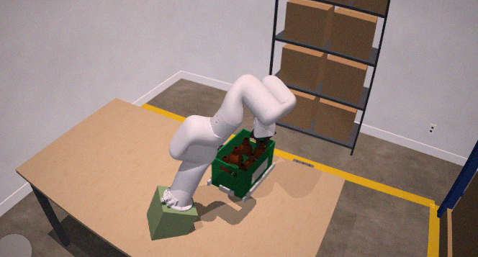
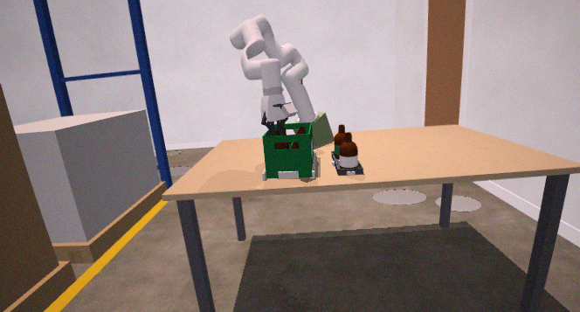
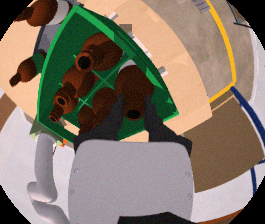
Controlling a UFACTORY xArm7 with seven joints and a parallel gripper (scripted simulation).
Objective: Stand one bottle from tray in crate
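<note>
Right now my hand is 90 mm past the green crate, 90 mm above it and 40 mm to the right of it. Also, from my hand: dark tray 270 mm to the left, 160 mm below, 120 mm behind.
</note>
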